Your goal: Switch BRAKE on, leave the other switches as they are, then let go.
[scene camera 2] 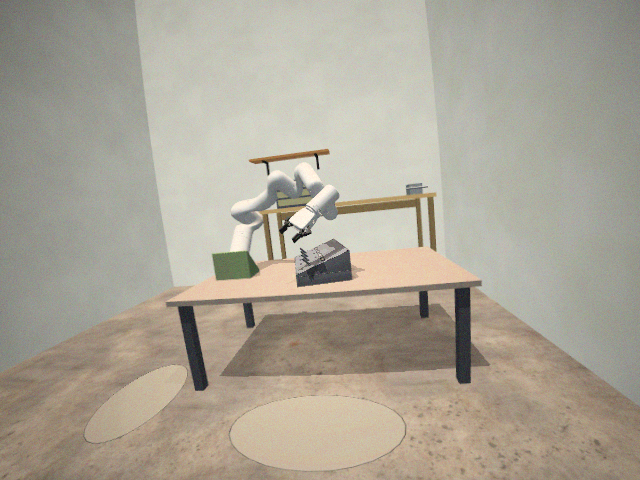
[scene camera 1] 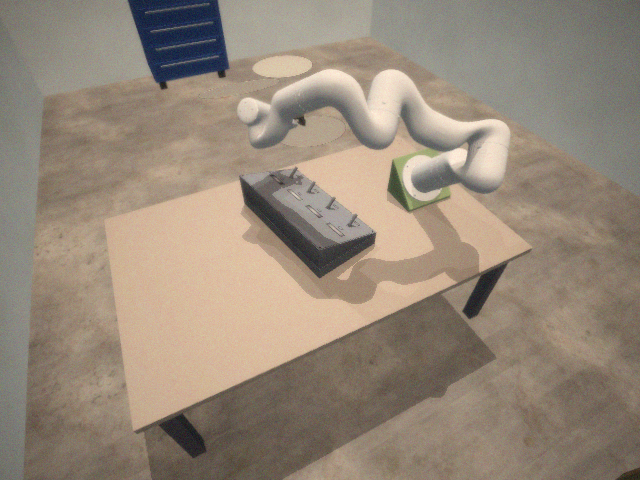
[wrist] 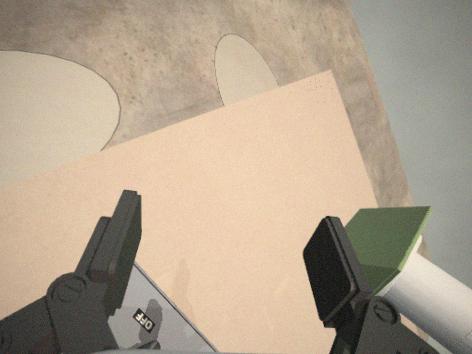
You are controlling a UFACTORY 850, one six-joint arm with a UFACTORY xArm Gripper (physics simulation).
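Note:
A dark grey switch box [scene camera 1: 289, 227] [scene camera 2: 330, 271] with a sloped top stands on the table. Four-like lever switches stand in a row along its panel, several in all; one lever [scene camera 1: 353, 220] is at the near right end. The labels, BRAKE among them, are too small to read in the scene views. In the wrist view part of the panel [wrist: 131, 292] shows at the lower left, with an OFF label [wrist: 144, 320]. My gripper [scene camera 2: 293, 235] [wrist: 231, 224] is open and empty, above the box and apart from it. In scene camera 1 the arm mostly hides it.
The table [scene camera 1: 206, 310] [scene camera 2: 403, 268] [wrist: 240, 160] carries a green wedge [scene camera 1: 402, 180] [scene camera 2: 232, 266] [wrist: 390, 235] at the arm's base. A blue drawer cabinet [scene camera 1: 180, 38] stands on the floor. A wooden bench [scene camera 2: 372, 205] and a wall shelf [scene camera 2: 289, 156] are behind the arm.

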